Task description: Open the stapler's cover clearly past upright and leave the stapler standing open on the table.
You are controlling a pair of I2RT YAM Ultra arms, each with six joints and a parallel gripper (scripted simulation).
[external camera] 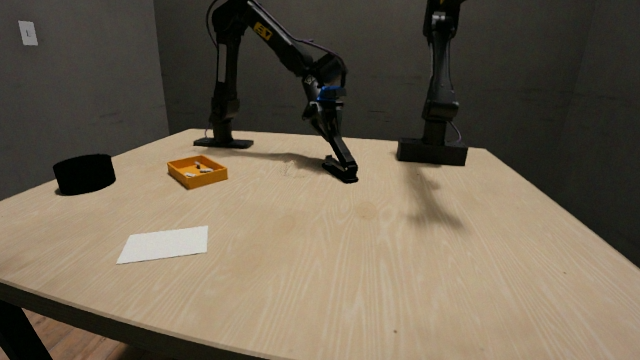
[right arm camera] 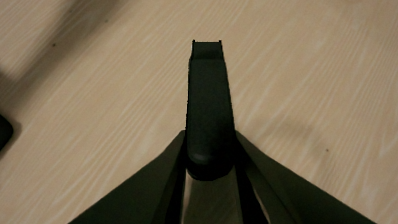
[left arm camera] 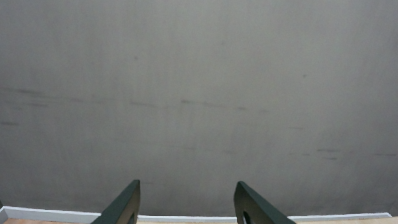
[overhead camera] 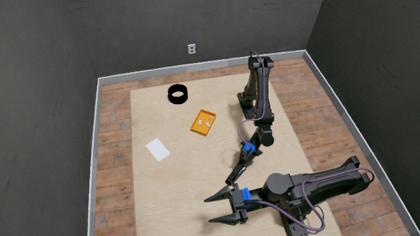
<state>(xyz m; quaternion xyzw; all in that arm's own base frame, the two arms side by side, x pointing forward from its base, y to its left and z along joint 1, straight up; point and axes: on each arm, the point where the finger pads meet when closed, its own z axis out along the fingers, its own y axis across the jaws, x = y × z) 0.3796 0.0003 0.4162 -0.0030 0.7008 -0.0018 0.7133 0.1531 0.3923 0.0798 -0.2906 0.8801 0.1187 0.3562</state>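
Right now the stapler cover is 3 cm to the left of my right hand, 3 cm ahead of it and 2 cm below it. The rest, counted from my right hand: orange tray 32 cm to the right, 13 cm ahead, 7 cm below; white card 39 cm ahead, 20 cm to the right, 8 cm below; black stapler 4 cm below, 3 cm ahead, 2 cm to the left.
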